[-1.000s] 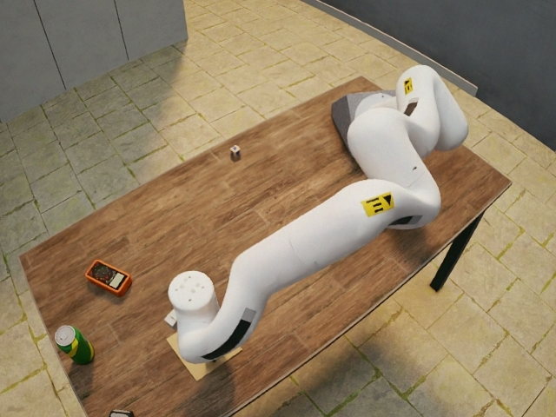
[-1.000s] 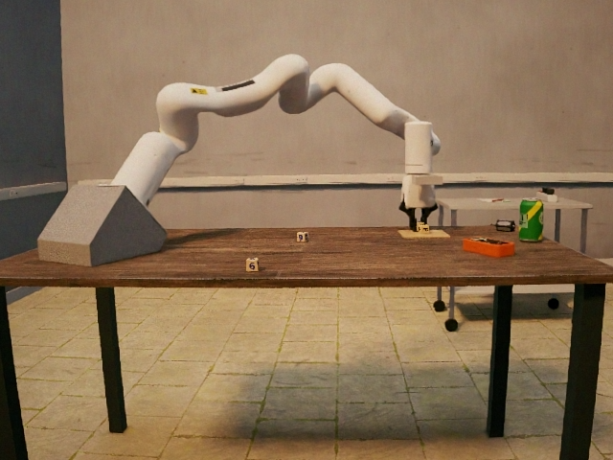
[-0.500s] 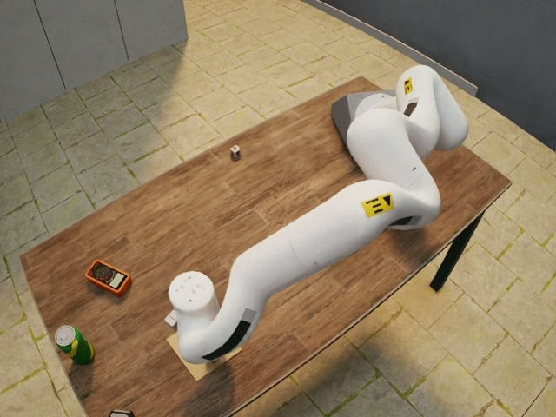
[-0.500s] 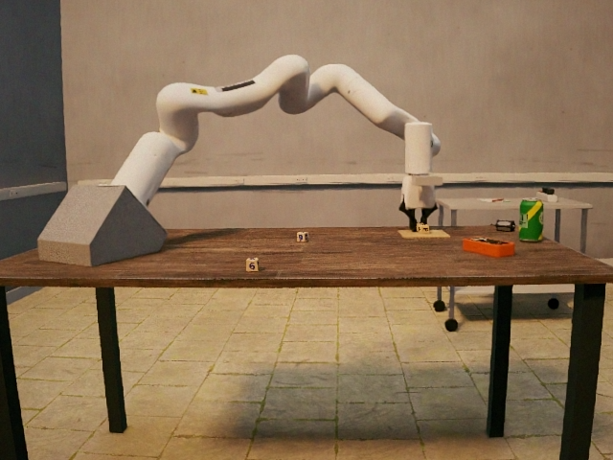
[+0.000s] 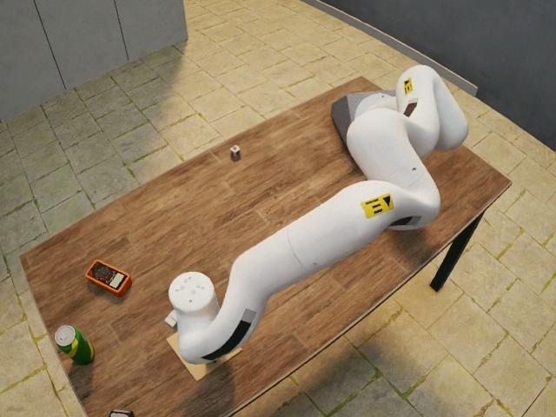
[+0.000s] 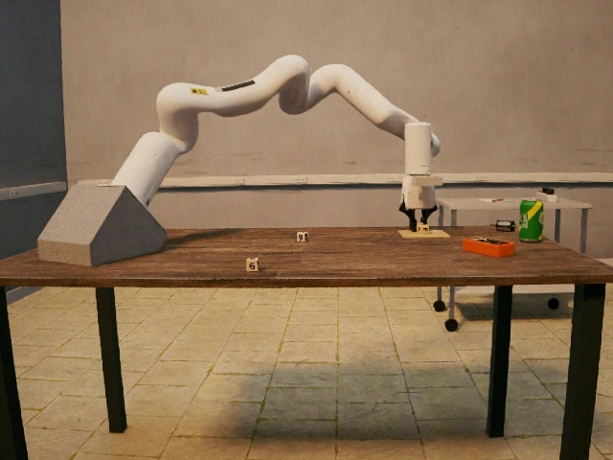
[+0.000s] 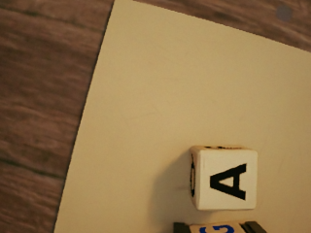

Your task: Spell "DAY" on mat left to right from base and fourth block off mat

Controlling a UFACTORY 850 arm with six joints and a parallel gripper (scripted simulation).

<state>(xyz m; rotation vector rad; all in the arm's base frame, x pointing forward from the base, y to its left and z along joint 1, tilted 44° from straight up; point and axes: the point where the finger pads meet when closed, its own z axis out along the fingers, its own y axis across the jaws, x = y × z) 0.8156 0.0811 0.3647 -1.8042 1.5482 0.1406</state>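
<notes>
The tan mat lies 1 cm ahead of my hand, 4 cm to the right of it and 2 cm below it. Also, from my hand: dark object: 27 cm ahead, 3 cm to the left, 1 cm below.
</notes>
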